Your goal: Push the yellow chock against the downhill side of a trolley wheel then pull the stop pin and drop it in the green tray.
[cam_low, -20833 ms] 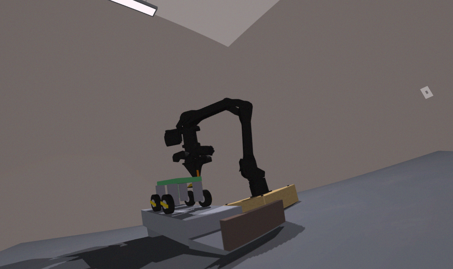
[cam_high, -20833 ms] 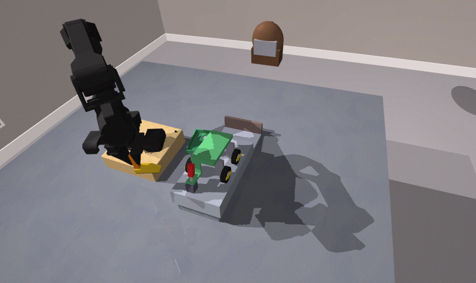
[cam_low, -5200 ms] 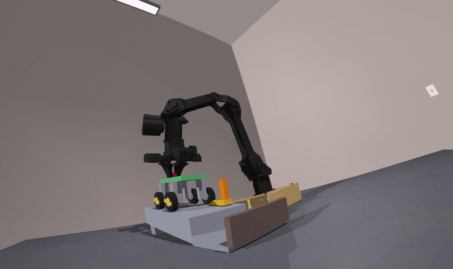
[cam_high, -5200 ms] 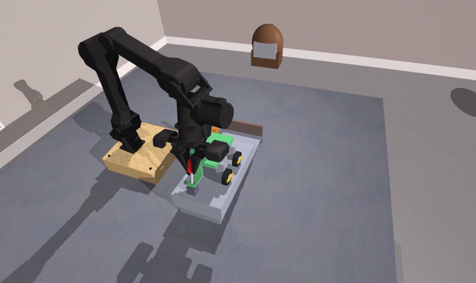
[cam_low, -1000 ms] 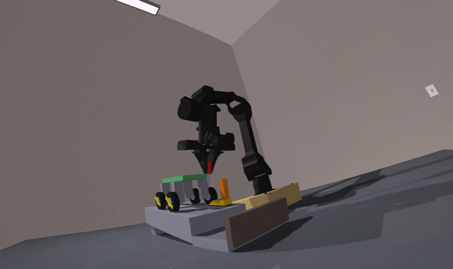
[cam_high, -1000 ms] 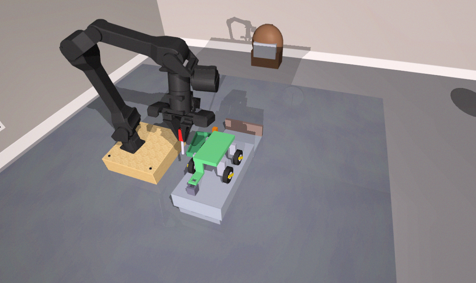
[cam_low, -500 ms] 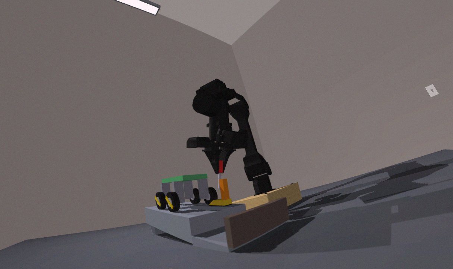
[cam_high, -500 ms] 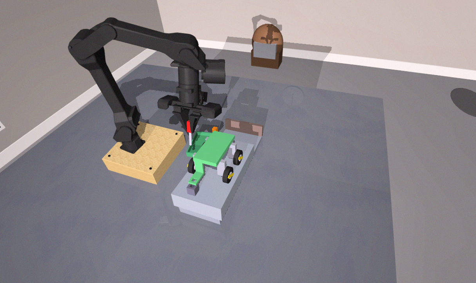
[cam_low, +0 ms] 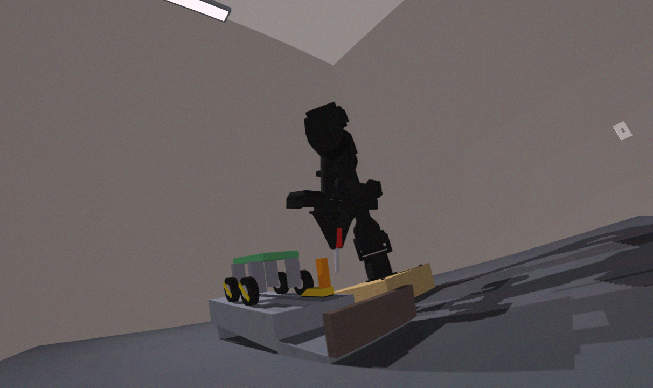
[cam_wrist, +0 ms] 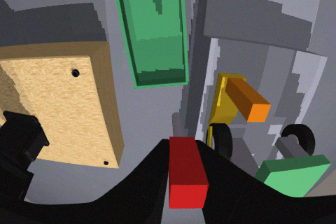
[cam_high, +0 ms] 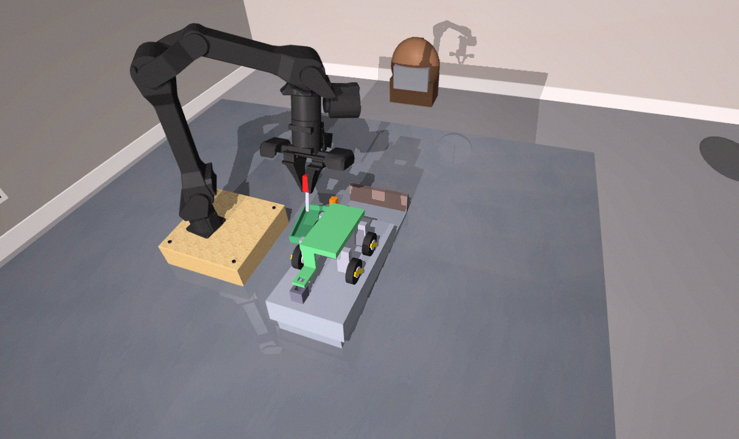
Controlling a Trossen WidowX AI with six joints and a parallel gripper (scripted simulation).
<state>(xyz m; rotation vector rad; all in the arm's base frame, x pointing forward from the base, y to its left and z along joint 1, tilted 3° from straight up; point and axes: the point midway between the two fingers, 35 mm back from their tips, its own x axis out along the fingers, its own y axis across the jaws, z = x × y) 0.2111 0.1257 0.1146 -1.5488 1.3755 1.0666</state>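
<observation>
My gripper tip is 15 cm above the green tray, 3 cm to the right of it and 3 cm past it. Round my gripper tip: yellow chock: 6 cm below, 5 cm ahead, 1 cm to the right; trolley: 11 cm ahead, 9 cm to the right, 3 cm below; red-headed stop pin: right at my gripper tip.
</observation>
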